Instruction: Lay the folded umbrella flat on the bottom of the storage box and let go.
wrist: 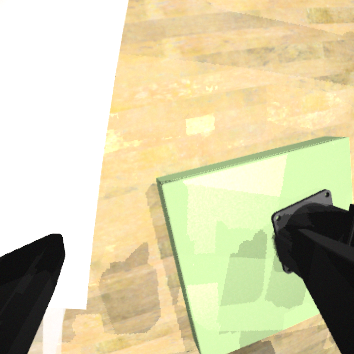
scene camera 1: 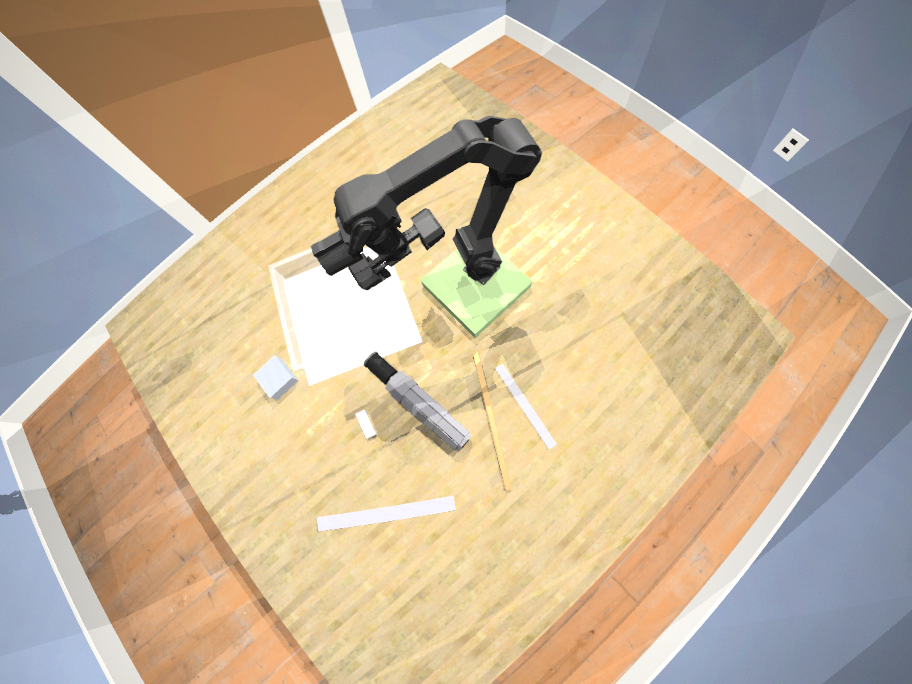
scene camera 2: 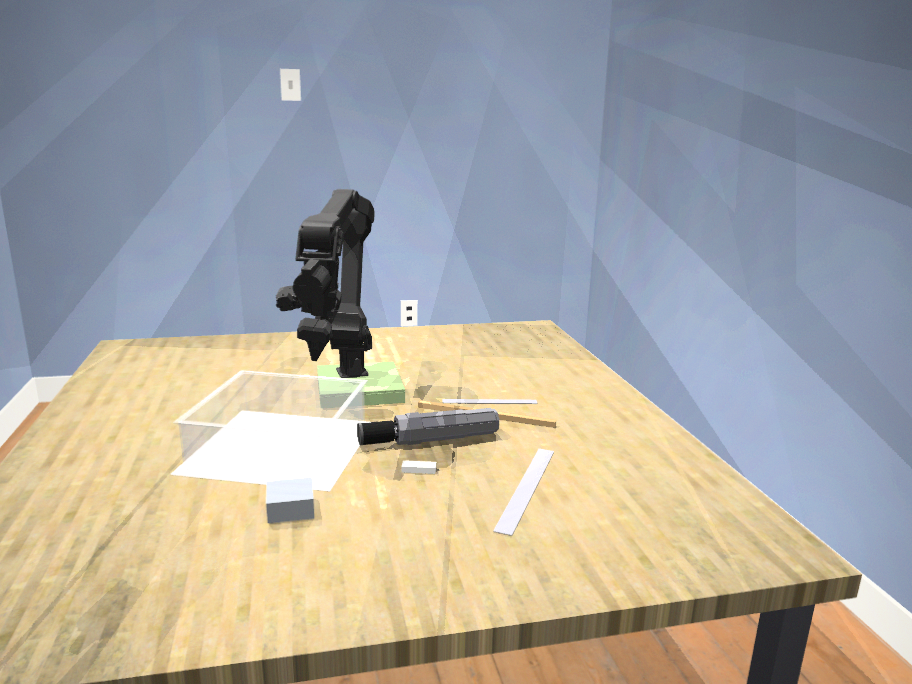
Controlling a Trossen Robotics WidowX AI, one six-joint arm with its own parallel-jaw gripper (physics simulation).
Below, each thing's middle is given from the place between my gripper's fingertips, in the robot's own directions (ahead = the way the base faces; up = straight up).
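Labels:
The white storage box (scene camera 2: 275, 426) is 150 mm ahead of my hand, and it sits 100 mm to the right of my hand and 90 mm below it. As for the thin wooden stick (scene camera 2: 502, 416), I find it 330 mm to the left of my hand, 130 mm ahead of it and 130 mm below it.

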